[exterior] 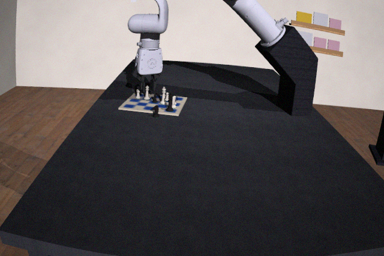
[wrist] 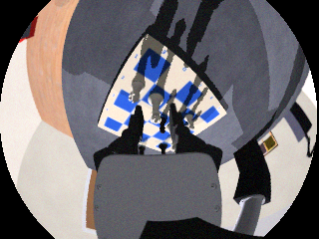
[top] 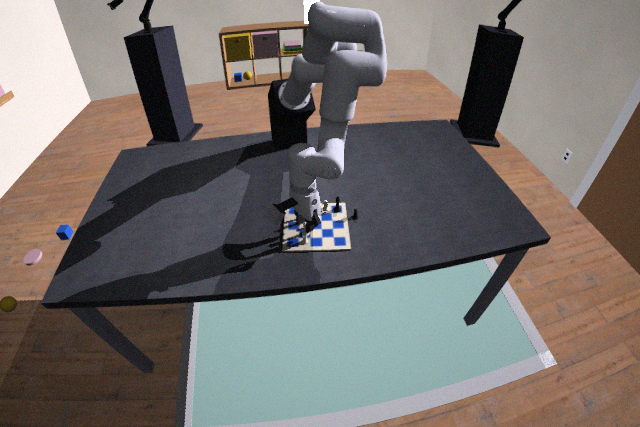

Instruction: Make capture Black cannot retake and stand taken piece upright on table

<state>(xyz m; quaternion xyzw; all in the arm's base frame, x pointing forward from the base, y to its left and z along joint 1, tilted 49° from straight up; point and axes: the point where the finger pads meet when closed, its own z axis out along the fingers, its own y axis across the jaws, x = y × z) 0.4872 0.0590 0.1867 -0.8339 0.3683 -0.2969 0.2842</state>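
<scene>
Right now the blue-and-cream chessboard is 4 cm behind my hand, 3 cm to the left of it and 5 cm below it. The rest, counted from my hand: white piece (8 cm behind, 2 cm to the left, 2 cm below).
</scene>
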